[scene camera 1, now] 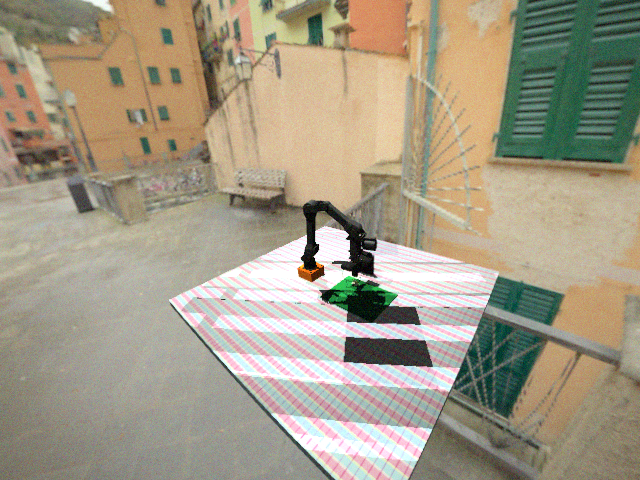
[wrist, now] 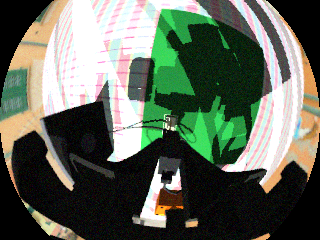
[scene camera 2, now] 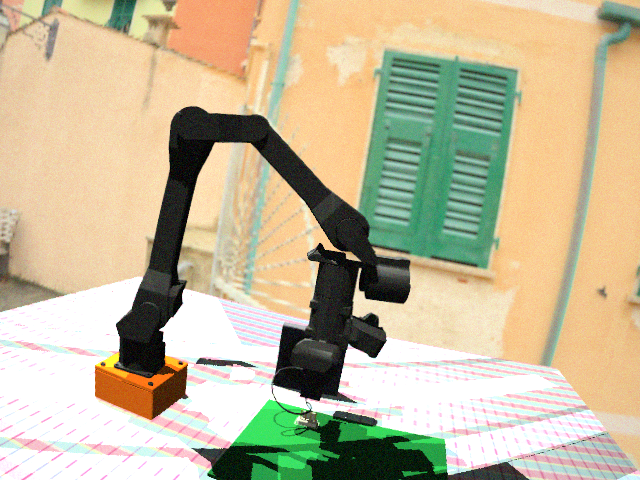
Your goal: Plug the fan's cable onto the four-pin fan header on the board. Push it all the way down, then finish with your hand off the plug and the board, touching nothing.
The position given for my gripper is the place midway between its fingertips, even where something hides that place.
Note:
In view: my gripper [scene camera 2: 315, 390] and a green board [scene camera 1: 367, 301].
My gripper shows as well in the wrist view [wrist: 170, 142]. The green board also shows in the wrist view [wrist: 210, 75].

